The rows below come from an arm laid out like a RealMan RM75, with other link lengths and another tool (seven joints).
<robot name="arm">
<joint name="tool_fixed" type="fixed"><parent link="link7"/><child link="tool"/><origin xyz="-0.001 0.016 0.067" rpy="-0.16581 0 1.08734"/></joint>
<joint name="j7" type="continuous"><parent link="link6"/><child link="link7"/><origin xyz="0 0.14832 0" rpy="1.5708 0 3.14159"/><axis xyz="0 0 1"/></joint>
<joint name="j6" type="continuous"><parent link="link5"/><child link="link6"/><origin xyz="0 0 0" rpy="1.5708 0 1.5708"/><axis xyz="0 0 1"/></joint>
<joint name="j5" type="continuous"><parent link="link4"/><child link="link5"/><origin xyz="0 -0.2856 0" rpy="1.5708 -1.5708 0"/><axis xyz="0 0 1"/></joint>
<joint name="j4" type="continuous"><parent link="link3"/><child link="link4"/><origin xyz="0 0 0" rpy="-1.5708 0 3.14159"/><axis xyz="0 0 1"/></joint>
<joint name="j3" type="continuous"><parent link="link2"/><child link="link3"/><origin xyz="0.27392 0 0" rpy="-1.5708 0 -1.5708"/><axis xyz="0 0 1"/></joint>
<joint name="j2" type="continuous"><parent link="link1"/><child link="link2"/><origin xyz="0 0 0" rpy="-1.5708 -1.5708 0"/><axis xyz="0 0 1"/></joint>
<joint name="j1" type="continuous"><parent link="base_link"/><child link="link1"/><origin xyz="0 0 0.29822"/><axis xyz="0 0 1"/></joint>
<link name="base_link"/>
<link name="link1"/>
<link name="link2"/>
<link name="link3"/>
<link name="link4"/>
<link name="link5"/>
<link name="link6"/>
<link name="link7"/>
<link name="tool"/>
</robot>
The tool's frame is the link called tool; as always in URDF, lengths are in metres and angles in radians. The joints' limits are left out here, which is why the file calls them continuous.
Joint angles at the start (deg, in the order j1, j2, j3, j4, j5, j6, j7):
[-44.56 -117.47 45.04 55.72 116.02 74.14 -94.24]
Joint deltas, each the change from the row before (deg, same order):
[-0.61 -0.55 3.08 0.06 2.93 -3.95 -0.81]
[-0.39 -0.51 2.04 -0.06 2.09 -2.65 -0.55]
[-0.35 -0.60 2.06 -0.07 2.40 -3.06 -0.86]
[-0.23 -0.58 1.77 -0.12 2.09 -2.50 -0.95]
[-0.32 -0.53 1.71 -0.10 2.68 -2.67 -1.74]
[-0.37 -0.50 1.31 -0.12 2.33 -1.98 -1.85]
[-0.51 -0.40 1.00 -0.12 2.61 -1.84 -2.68]
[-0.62 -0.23 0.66 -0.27 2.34 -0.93 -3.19]
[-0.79 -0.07 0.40 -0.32 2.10 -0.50 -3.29]
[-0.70 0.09 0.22 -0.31 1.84 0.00 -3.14]
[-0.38 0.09 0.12 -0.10 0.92 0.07 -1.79]
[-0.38 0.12 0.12 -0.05 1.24 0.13 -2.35]
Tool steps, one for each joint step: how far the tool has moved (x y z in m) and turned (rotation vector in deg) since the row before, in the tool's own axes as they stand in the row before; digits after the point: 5 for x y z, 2 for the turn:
[-0.00193 0.00165 0.01719 -2.36 -3.11 1.45]
[0.00001 0.00176 0.01207 -1.55 -2.03 1.06]
[-0.00064 0.00168 0.01214 -1.43 -2.43 0.93]
[0.00063 0.00221 0.01039 -1.22 -1.92 0.67]
[-0.00059 0.00147 0.00961 -1.28 -2.33 0.33]
[0.00106 0.00060 0.00781 -1.02 -1.69 0.05]
[-0.00017 -0.00088 0.00617 -0.88 -1.77 -0.62]
[0.00083 -0.00056 0.00465 -1.04 -1.04 -1.29]
[0.00088 -0.00209 0.00312 -0.90 -0.77 -1.48]
[0.00001 -0.00122 0.00168 -0.98 -0.56 -1.58]
[0.00000 -0.00124 0.00034 -0.46 -0.27 -0.93]
[-0.00086 -0.00102 0.00006 -0.59 -0.45 -1.30]

